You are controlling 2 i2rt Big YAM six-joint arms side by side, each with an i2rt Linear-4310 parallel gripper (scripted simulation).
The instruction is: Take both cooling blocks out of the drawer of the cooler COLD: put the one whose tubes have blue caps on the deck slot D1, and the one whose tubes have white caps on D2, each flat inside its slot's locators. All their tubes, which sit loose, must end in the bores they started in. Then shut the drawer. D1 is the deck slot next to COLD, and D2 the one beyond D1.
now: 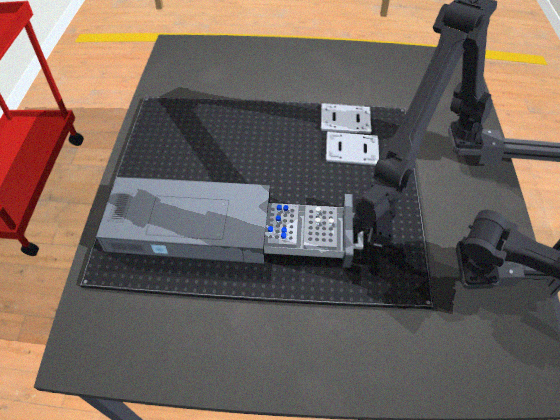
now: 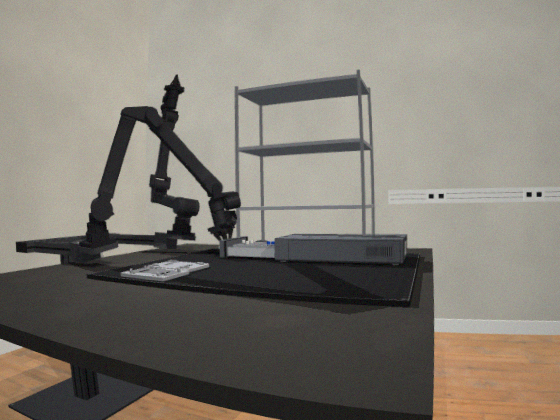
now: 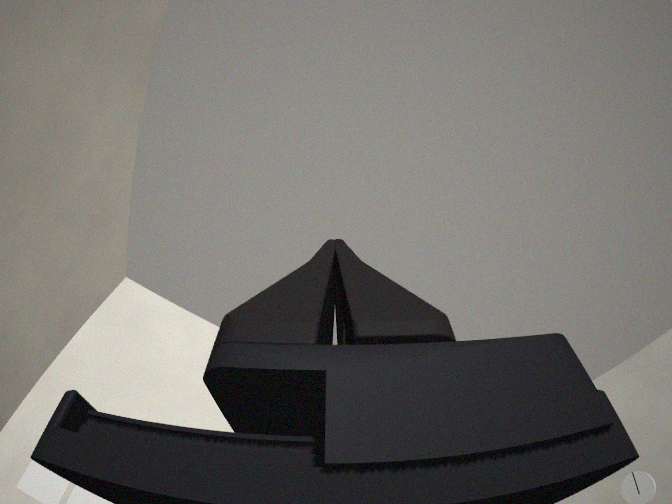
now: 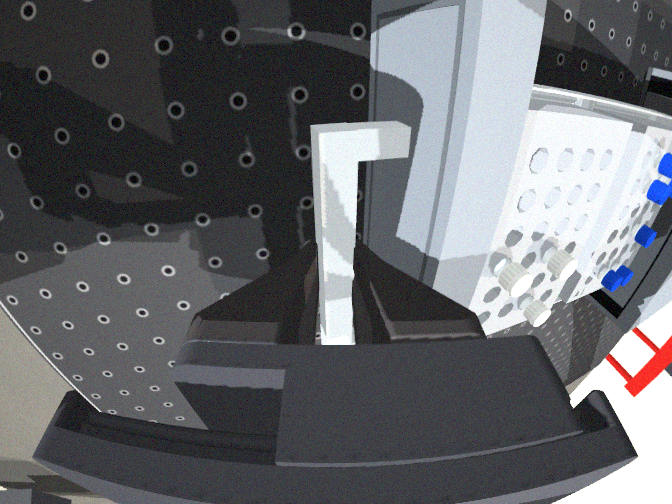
In view: the left gripper [image 3: 334, 251], the right gripper [image 4: 335, 251] and a cooler COLD [image 1: 214, 221].
The cooler COLD also shows in image 2 [image 2: 340, 248]. Image 3 misses the cooler COLD: it is out of frame.
